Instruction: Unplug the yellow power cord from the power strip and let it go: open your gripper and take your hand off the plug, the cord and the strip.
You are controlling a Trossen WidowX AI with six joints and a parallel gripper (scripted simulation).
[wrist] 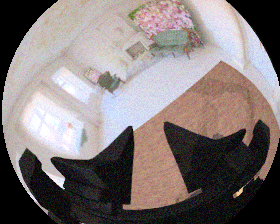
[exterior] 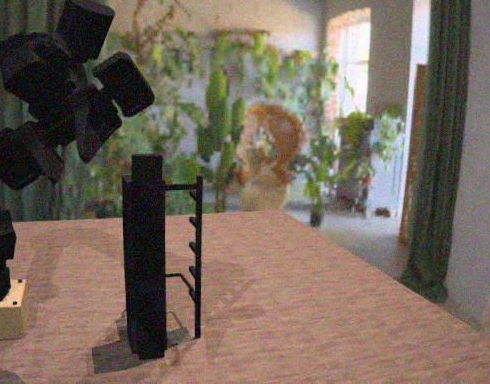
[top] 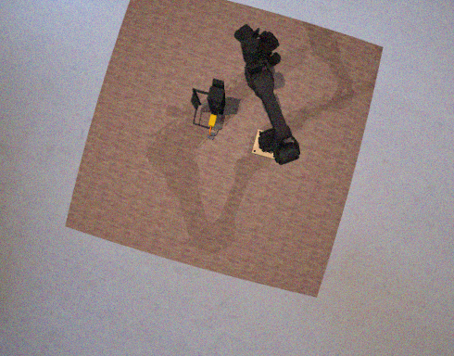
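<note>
Now: the yellow plug 50 mm ahead of my gripper tip, 330 mm to the left of it and 210 mm below it.
</note>
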